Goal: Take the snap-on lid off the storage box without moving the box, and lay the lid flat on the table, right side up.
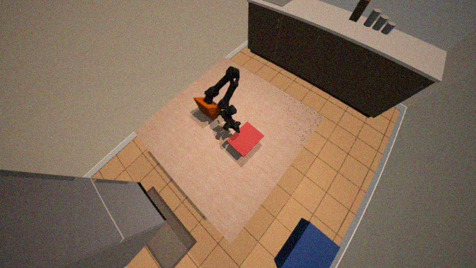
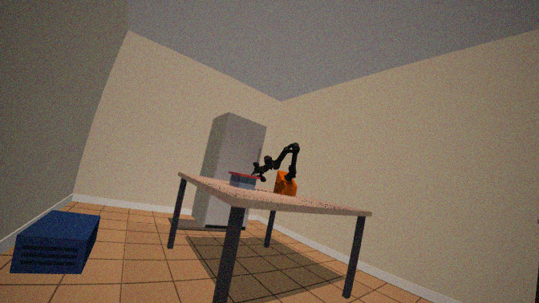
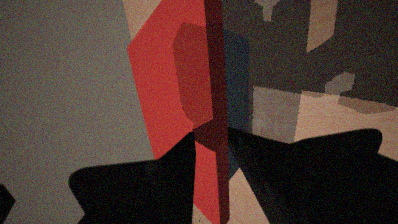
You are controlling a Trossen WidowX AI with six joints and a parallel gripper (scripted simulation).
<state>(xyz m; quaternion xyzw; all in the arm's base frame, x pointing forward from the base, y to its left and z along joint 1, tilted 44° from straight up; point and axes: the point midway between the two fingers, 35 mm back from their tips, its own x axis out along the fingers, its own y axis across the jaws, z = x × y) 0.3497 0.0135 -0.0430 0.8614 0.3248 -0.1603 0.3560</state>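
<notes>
Right now my gripper tip is 80 mm short of the red lid. Also, from my gripper tip: storage box (80 mm ahead, 50 mm below).
</notes>
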